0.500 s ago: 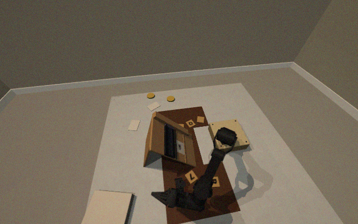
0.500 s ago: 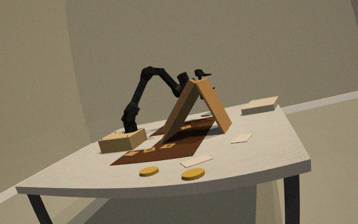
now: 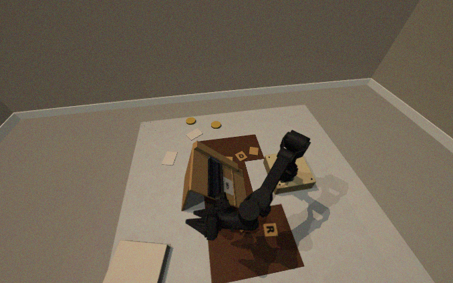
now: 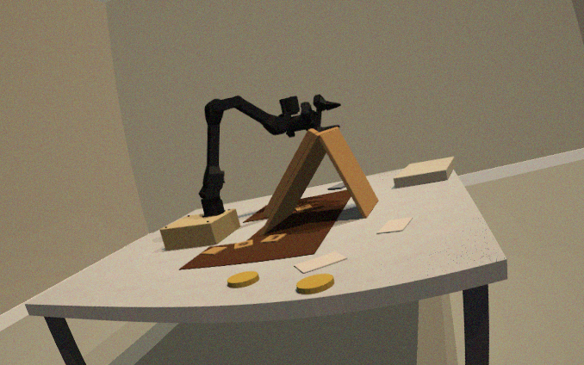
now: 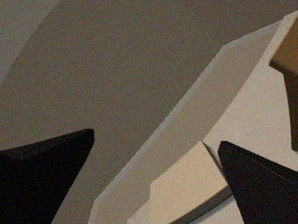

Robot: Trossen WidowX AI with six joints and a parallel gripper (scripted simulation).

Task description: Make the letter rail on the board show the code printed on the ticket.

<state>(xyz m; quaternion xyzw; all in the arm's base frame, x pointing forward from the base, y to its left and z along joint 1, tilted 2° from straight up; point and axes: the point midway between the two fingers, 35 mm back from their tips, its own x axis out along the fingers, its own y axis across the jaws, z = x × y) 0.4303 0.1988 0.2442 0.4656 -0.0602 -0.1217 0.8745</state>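
Right now the white ticket is 16 cm behind my gripper tip, 18 cm to the right of it and 19 cm below it. Also, from my gripper tip: flat beige box 28 cm ahead, 11 cm to the left, 28 cm below; brown mat 27 cm behind, 22 cm to the right, 30 cm below.
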